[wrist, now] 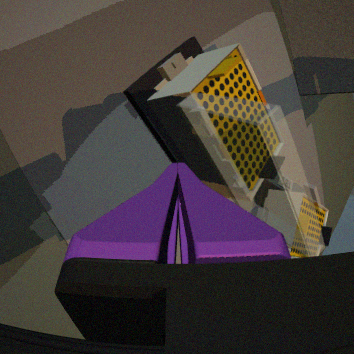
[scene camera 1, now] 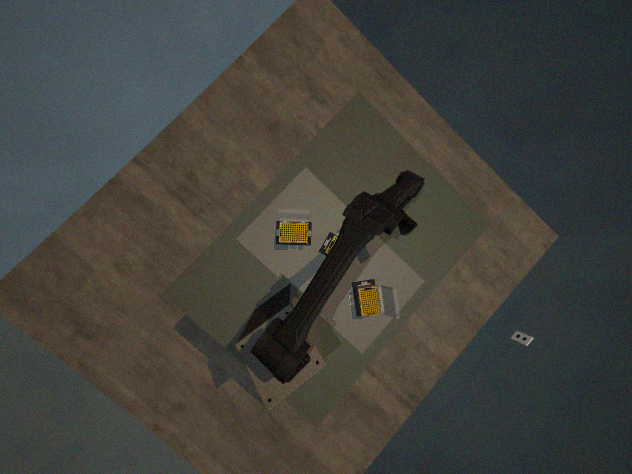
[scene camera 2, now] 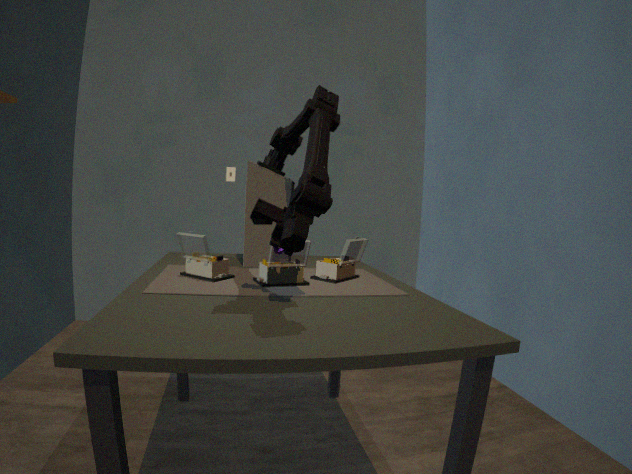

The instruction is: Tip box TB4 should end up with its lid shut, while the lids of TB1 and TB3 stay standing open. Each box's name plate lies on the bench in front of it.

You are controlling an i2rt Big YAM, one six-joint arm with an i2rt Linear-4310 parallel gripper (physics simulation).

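Where they show: gripper, fingertip midpoint: (wrist: 177, 174) (scene camera 2: 277, 252); arm's base at its link origin: (scene camera 1: 286, 352) (scene camera 2: 270, 170).
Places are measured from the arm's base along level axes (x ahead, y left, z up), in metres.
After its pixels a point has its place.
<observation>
The middle tip box (scene camera 1: 330, 246) (scene camera 2: 281, 275) {y 0.048, x 0.394, z -0.347 m} (wrist: 235, 125) {y 0.020, x 0.445, z -0.257 m} has a yellow rack; its clear lid (scene camera 2: 307, 253) {y 0.124, x 0.405, z -0.275 m} still stands up. My gripper (scene camera 2: 280, 250) {y 0.029, x 0.483, z -0.265 m} (wrist: 177, 174) {y 0.029, x 0.483, z -0.265 m} is shut and empty, with purple fingertips low beside this lid; whether they touch it I cannot tell. In the scene camera 1 view the arm hides them. A second box (scene camera 1: 293, 232) (scene camera 2: 334, 269) (wrist: 310, 227) has its lid (scene camera 1: 294, 214) {y 0.297, x 0.299, z -0.276 m} (scene camera 2: 354, 250) {y 0.292, x 0.310, z -0.272 m} open. A third box (scene camera 1: 368, 300) (scene camera 2: 206, 267) {y -0.192, x 0.349, z -0.340 m} has its lid (scene camera 1: 389, 301) {y -0.241, x 0.353, z -0.278 m} (scene camera 2: 193, 244) {y -0.232, x 0.367, z -0.265 m} open. I cannot read the name plates.
The boxes stand on a light mat (scene camera 1: 306, 188) {y 0.356, x 0.427, z -0.380 m} (scene camera 2: 357, 288) {y 0.286, x 0.411, z -0.379 m} on the green table (scene camera 1: 357, 122) {y 0.429, x 0.812, z -0.382 m} (scene camera 2: 387, 326) {y 0.269, x 0.780, z -0.382 m}. A tall panel (scene camera 1: 268, 306) {y 0.098, x -0.013, z -0.233 m} (scene camera 2: 257, 188) {y -0.046, x 0.071, z -0.075 m} stands near the arm's base. The side boxes flank the middle box, with their open lids rising above them.
</observation>
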